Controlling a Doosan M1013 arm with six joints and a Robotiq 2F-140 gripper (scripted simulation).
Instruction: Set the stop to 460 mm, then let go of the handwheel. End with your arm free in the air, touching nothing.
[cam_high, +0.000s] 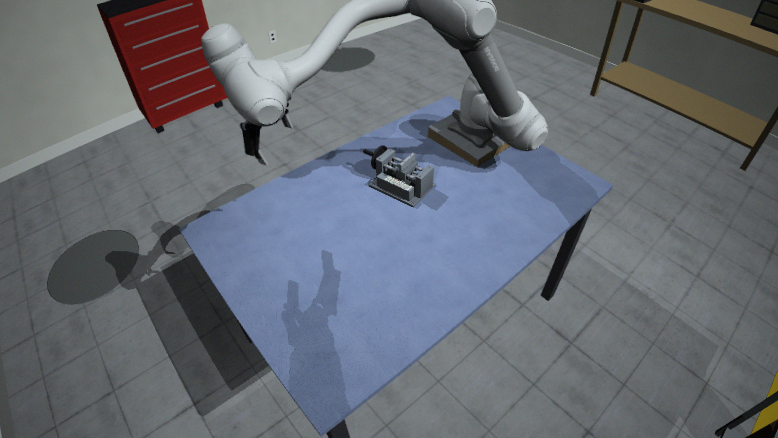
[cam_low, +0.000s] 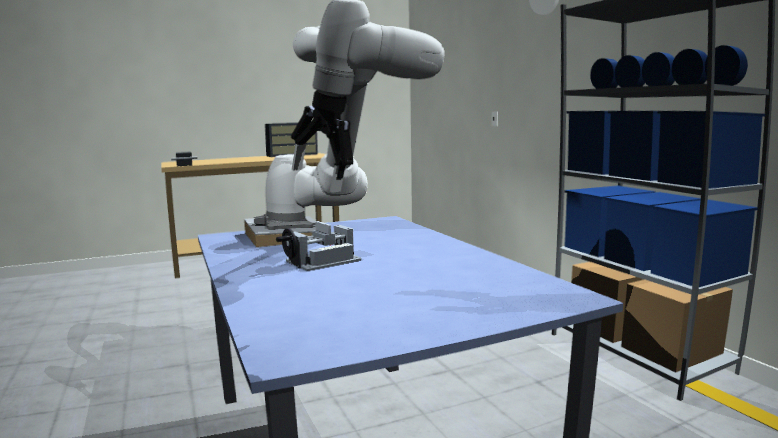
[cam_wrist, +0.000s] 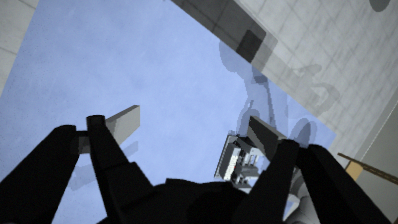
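My gripper is now 36 cm past the black handwheel, 23 cm above it and 1 cm to the right of it. From my hand the other things lie so: grey stop block: 40 cm behind, 23 cm below, 15 cm to the left.
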